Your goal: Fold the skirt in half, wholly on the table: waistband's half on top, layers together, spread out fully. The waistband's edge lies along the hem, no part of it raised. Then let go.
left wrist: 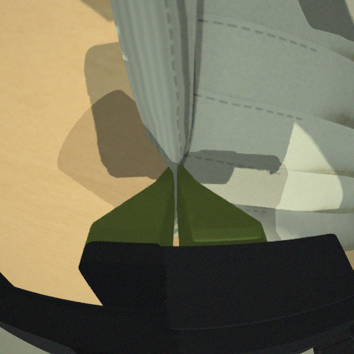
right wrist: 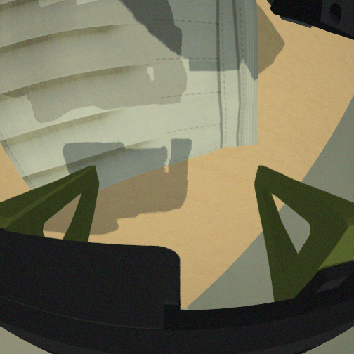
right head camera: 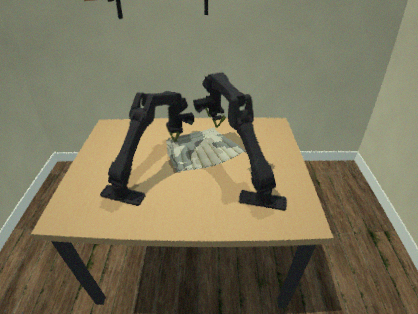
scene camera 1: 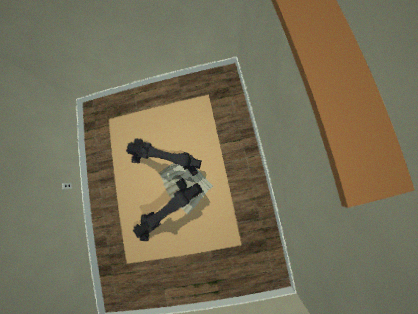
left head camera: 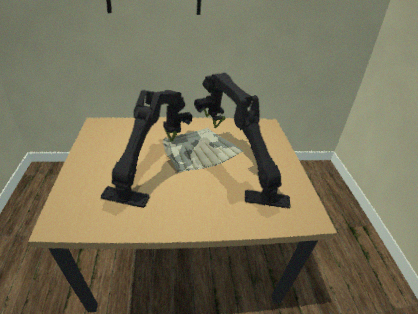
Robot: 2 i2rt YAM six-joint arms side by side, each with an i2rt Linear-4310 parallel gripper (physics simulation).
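A pale grey-green pleated skirt [left head camera: 205,154] [right head camera: 204,154] [left wrist: 250,60] [right wrist: 55,62] lies spread in a single fan shape on the table, with its waistband [left wrist: 150,60] [right wrist: 250,120] at the far side in the head views and its hem toward the arm bases. My left gripper [left head camera: 172,138] [right head camera: 175,139] [left wrist: 175,174] is shut on the waistband's left end, which is pinched into a narrow fold at the fingertips. My right gripper [left head camera: 212,120] [right head camera: 216,121] [right wrist: 176,174] is open and empty above the table near the waistband's right end, apart from the cloth.
The wooden table [left head camera: 175,220] [right head camera: 175,220] [scene camera 1: 160,117] carries both arms. The forearms reach in over the skirt's two sides, and their wrists are near each other above its far part. Arm shadows fall on the cloth. The far table edge is beyond the waistband.
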